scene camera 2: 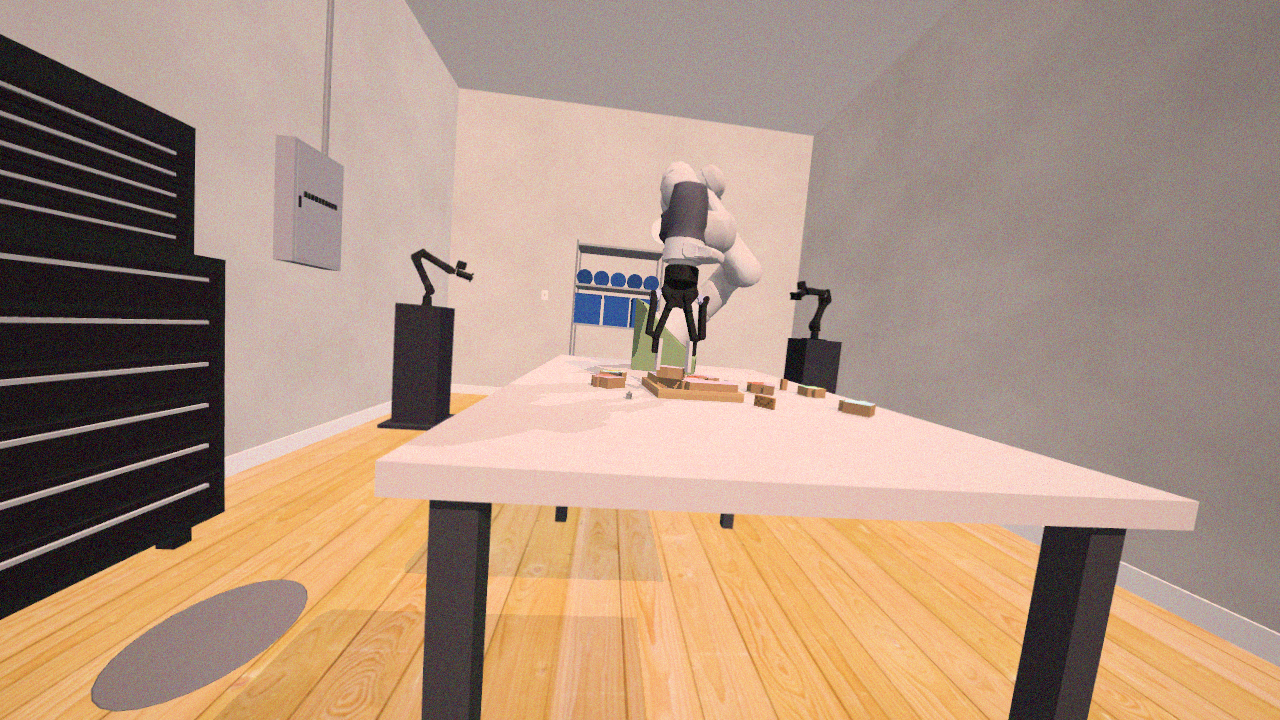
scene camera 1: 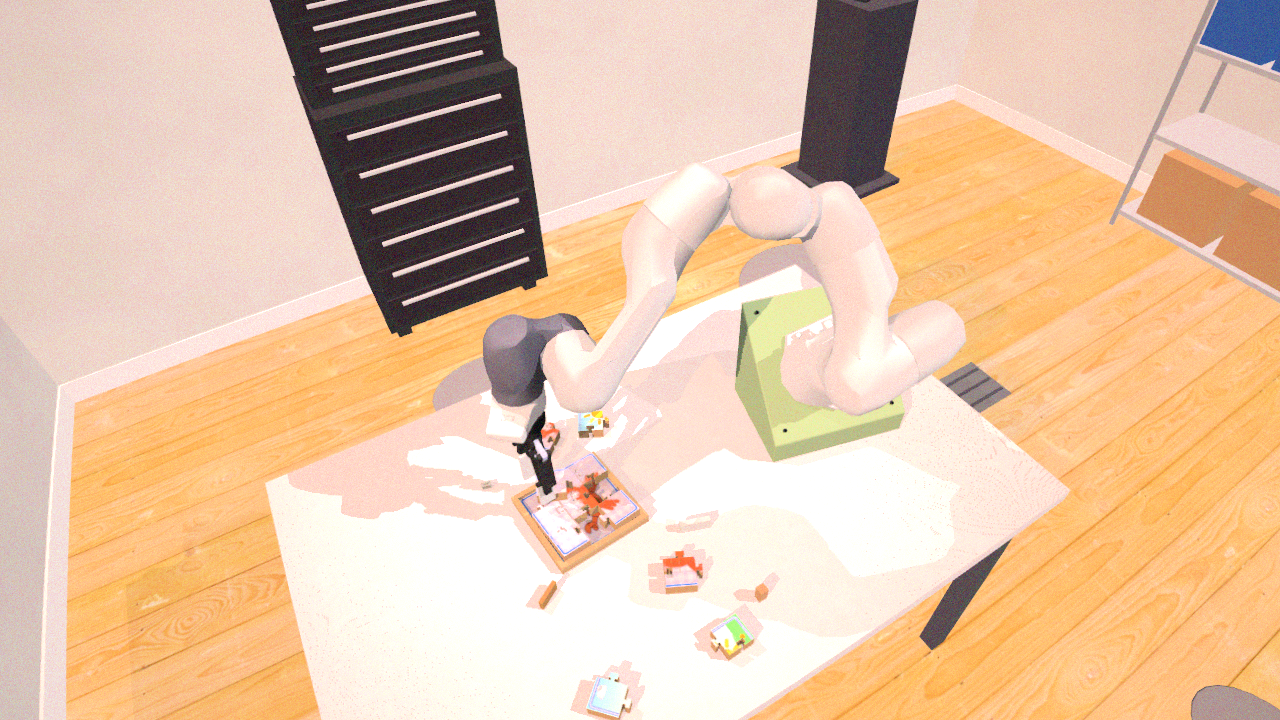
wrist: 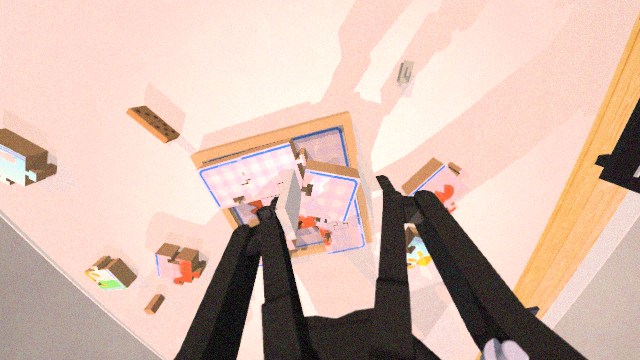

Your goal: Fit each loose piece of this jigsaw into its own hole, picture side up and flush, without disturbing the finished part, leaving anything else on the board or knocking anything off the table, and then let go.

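My gripper (scene camera 1: 547, 491) (scene camera 2: 674, 361) (wrist: 327, 174) is shut on a checkered corner piece with a blue border line (scene camera 2: 671, 371) (wrist: 332, 192). The piece is picture side up above the far right part of the board in the wrist view, and appears raised above the finished part. The board (scene camera 1: 608, 544) (scene camera 2: 707, 394) (wrist: 275, 136) shows a recessed corner behind the piece. Loose on the table are a red-marked piece (scene camera 1: 682, 573) (wrist: 170, 265), a green-and-white piece (scene camera 1: 732, 636) (wrist: 112, 275), a light blue piece (scene camera 1: 607, 695) (wrist: 12, 165), another red-marked piece (scene camera 1: 550, 437) (wrist: 437, 187) and a yellow-and-blue piece (scene camera 1: 591, 423) (wrist: 419, 252).
A domino (scene camera 1: 547, 593) (scene camera 2: 764, 402) (wrist: 152, 123) lies near the board. A small grey object (scene camera 1: 486, 484) (scene camera 2: 628, 394) (wrist: 405, 72) lies on the opposite side. A small wooden block (scene camera 1: 761, 591) (wrist: 154, 303) stands beyond the red-marked piece. The table edge runs near the outer pieces.
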